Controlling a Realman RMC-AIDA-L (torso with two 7-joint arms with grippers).
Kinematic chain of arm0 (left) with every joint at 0, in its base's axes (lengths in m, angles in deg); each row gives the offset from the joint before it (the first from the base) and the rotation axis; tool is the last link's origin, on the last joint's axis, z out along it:
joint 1: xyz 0 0 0.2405 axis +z
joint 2: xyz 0 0 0 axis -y
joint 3: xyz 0 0 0.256 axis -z
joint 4: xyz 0 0 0 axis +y
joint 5: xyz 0 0 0.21 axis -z
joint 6: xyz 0 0 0 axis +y
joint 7: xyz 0 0 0.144 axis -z
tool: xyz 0 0 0
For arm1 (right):
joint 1: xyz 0 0 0.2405 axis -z
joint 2: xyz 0 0 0 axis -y
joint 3: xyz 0 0 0.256 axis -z
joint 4: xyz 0 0 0 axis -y
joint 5: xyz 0 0 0.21 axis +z
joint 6: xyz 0 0 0 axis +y
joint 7: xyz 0 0 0.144 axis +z
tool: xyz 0 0 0
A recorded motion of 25 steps. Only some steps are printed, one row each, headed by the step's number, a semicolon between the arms.
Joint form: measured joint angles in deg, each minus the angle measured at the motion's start. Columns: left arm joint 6, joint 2, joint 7, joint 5, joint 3, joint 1, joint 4; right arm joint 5, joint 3, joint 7, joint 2, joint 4, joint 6, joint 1.
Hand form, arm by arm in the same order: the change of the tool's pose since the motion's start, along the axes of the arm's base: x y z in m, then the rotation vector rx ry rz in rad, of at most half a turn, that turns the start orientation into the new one. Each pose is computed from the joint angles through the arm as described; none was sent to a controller.
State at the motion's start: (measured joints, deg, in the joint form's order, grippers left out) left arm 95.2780 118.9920 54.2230 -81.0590 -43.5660 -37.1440 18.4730; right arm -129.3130 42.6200 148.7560 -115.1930 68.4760 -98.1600 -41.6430
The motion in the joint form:
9: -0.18 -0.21 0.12 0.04 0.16 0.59 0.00; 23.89 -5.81 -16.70 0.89 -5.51 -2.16 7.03
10: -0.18 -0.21 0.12 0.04 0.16 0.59 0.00; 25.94 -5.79 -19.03 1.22 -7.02 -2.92 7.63
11: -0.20 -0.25 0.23 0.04 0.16 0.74 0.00; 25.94 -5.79 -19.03 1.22 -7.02 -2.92 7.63
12: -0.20 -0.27 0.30 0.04 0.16 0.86 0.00; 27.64 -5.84 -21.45 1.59 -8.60 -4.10 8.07
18: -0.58 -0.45 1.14 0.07 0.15 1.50 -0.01; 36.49 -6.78 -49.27 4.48 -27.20 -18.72 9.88
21: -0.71 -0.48 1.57 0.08 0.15 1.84 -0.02; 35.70 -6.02 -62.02 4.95 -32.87 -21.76 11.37
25: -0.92 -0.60 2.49 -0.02 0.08 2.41 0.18; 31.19 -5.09 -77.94 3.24 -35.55 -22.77 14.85
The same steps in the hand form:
9: -0.0046 -0.0009 0.0017 0.0036 0.0017 0.0154; 0.0116 -0.0240 0.0256 0.1377 0.3416 0.2475
10: -0.0046 -0.0009 0.0017 0.0036 0.0017 0.0154; 0.0145 -0.0274 0.0259 0.1411 0.3666 0.2771
11: -0.0057 -0.0012 0.0019 0.0026 0.0016 0.0192; 0.0145 -0.0274 0.0259 0.1411 0.3666 0.2771
12: -0.0065 -0.0016 0.0020 0.0018 0.0014 0.0218; 0.0171 -0.0313 0.0259 0.1392 0.3884 0.3098
18: -0.0115 -0.0027 0.0029 -0.0063 0.0009 0.0454; 0.0420 -0.0730 0.0146 0.1443 0.5820 0.6632
21: -0.0138 -0.0036 0.0030 -0.0114 -0.0008 0.0568; 0.0567 -0.0898 0.0036 0.1860 0.5862 0.7800
25: -0.0177 -0.0048 0.0038 -0.0215 -0.0008 0.0741; 0.0768 -0.1152 -0.0209 0.2387 0.5251 0.9027

